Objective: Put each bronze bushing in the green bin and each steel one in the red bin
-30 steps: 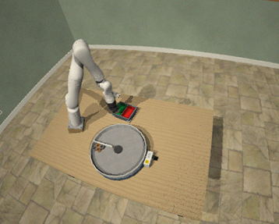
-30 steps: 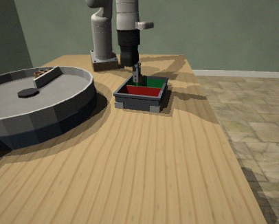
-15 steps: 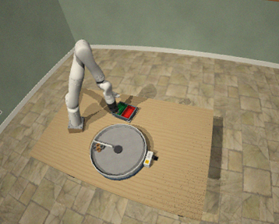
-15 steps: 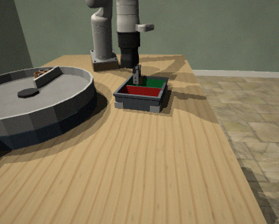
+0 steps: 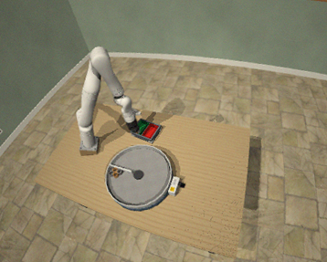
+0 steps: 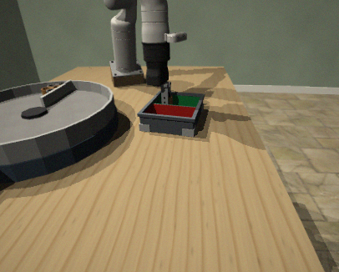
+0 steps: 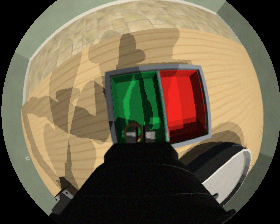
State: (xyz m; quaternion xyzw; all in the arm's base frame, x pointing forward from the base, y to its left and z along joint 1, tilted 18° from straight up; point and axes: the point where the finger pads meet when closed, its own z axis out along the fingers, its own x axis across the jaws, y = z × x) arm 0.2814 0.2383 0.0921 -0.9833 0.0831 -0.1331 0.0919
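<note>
Now: the bin 50 mm ahead of my hand, 40 mm to the left of it and 20 mm below it. Round my hand: grey turntable 310 mm to the right, 190 mm ahead, 10 mm above.
</note>
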